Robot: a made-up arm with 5 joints. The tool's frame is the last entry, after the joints. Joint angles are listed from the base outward. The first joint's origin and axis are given. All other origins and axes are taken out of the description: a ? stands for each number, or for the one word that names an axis. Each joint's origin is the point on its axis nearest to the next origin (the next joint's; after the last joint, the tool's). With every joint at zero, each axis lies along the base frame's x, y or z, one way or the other. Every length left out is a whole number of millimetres.
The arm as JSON. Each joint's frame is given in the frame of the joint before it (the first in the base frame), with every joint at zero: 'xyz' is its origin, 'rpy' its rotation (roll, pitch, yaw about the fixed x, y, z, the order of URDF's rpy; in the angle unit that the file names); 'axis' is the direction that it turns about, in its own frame. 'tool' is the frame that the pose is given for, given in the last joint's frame.
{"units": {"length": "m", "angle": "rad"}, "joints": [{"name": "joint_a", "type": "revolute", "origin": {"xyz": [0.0, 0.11, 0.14], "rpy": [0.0, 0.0, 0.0]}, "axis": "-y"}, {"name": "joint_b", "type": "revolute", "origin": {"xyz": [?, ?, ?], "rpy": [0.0, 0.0, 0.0]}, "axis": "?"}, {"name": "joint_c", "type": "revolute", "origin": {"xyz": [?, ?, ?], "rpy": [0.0, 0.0, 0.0]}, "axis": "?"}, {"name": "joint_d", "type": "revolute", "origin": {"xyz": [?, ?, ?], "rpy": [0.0, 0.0, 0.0]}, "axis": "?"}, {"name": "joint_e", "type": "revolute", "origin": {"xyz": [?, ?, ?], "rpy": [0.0, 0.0, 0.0]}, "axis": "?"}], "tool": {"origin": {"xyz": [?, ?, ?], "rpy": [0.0, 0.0, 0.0]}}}
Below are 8 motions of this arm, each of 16 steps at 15 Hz.
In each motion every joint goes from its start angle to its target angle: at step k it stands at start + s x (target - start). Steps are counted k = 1, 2, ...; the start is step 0. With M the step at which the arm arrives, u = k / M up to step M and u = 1 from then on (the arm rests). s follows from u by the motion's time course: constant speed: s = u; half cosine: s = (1 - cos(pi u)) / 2; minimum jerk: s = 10 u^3 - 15 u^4 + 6 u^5.
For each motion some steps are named. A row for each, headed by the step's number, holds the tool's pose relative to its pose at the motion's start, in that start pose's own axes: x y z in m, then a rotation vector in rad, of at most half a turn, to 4 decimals.
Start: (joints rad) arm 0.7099 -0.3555 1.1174 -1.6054 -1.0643
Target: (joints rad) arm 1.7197 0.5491 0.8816 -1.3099 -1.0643
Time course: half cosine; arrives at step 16
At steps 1, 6, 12, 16:
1: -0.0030 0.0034 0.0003 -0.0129 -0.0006 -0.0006
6: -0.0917 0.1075 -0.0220 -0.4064 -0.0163 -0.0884
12: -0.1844 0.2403 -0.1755 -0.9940 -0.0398 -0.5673
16: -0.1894 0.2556 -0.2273 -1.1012 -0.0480 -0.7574

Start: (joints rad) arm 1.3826 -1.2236 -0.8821 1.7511 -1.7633
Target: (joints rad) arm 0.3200 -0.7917 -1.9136 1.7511 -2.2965
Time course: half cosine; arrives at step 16
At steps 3, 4, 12, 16:
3: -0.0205 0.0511 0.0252 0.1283 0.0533 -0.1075
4: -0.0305 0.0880 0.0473 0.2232 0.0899 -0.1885
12: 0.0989 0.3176 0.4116 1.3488 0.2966 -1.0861
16: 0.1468 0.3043 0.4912 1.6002 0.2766 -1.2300

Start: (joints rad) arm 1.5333 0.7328 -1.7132 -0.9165 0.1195
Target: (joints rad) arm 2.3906 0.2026 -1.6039 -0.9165 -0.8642
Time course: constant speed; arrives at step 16
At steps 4, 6, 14, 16:
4: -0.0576 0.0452 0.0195 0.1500 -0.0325 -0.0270
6: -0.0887 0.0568 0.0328 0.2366 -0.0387 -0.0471
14: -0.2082 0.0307 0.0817 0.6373 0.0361 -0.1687
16: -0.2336 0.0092 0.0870 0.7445 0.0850 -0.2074

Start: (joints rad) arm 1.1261 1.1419 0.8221 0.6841 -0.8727
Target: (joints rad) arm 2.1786 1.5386 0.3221 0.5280 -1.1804
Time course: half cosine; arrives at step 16
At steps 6, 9, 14, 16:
6: 0.0999 -0.0118 0.0105 0.3762 -0.1648 -0.1311
9: 0.1892 -0.0366 0.0465 0.7541 -0.2008 -0.2752
14: 0.3033 -0.0968 0.0905 1.2200 -0.0663 -0.4656
16: 0.3159 -0.1043 0.0933 1.2655 -0.0402 -0.4849

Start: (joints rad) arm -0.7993 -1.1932 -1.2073 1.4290 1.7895
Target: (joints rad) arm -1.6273 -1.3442 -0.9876 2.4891 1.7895
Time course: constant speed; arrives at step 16
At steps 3, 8, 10, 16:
3: 0.0350 -0.0446 0.0503 0.0305 -0.2132 -0.1524
8: 0.0553 -0.1413 0.1368 0.0090 -0.5689 -0.4383
10: 0.0486 -0.1826 0.1699 -0.0264 -0.7084 -0.5610
16: -0.0176 -0.2918 0.2553 -0.2315 -1.1030 -0.9443

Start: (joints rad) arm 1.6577 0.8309 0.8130 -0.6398 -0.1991
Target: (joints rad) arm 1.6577 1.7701 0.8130 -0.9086 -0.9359
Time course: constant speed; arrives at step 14
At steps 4, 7, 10, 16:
4: 0.0926 -0.0302 -0.0281 -0.1240 0.1385 -0.4189
7: 0.1439 -0.0690 -0.0536 -0.2405 0.2377 -0.7222
10: 0.1776 -0.1158 -0.0786 -0.3790 0.3322 -1.0134
16: 0.1966 -0.1816 -0.1059 -0.6014 0.4498 -1.3771

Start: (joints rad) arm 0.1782 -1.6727 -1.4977 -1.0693 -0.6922
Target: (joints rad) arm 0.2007 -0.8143 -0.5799 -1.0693 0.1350
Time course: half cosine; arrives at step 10
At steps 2, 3, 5, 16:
2: -0.0055 0.0009 -0.0115 0.0033 -0.0050 0.0799
3: -0.0135 0.0002 -0.0249 0.0067 -0.0111 0.1724
5: -0.0439 -0.0107 -0.0598 0.0128 -0.0289 0.4182
16: -0.1211 -0.0569 -0.1127 0.0132 -0.0633 0.8362

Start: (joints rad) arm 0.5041 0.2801 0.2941 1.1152 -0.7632
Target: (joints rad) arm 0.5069 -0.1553 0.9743 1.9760 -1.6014
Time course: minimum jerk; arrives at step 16
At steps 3, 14, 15, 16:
3: -0.0153 -0.0131 -0.0004 -0.0051 0.0645 -0.0178
14: -0.1845 -0.3086 0.1369 -0.7659 1.1576 -0.6530
15: -0.1850 -0.3127 0.1411 -0.7862 1.1684 -0.6650
16: -0.1851 -0.3133 0.1418 -0.7895 1.1701 -0.6670

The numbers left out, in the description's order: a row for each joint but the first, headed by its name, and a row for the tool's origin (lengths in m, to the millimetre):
joint_b: xyz -0.3 0.0 0.15, axis -z
joint_c: xyz 0.02 -0.17 0.0, axis +z
joint_d: xyz 0.03 0.3 0.0, axis +x
joint_e: xyz 0.0 0.15 -0.08, axis +z
tool: xyz 0.09 0.1 0.0

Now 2 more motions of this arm.
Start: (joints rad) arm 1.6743 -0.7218 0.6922 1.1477 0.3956
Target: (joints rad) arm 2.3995 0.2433 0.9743 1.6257 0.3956
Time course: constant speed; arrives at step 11
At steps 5, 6, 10, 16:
5: 0.0035 -0.1515 -0.1238 -0.2163 -0.2594 0.0015
6: 0.0009 -0.1842 -0.1415 -0.2579 -0.3134 0.0219
10: -0.0190 -0.3171 -0.1905 -0.4114 -0.5194 0.1706
16: -0.0262 -0.3504 -0.1976 -0.4454 -0.5661 0.2240

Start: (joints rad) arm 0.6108 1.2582 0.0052 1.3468 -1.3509
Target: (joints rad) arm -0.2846 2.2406 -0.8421 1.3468 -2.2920
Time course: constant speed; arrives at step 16
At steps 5, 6, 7, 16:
5: 0.0495 0.1244 0.0778 0.5333 -0.3251 -0.4195
6: 0.0505 0.1405 0.1002 0.6551 -0.3743 -0.4787
7: 0.0474 0.1539 0.1233 0.7810 -0.4166 -0.5280
16: -0.1559 0.1896 0.2512 1.9514 -0.3842 -0.4286

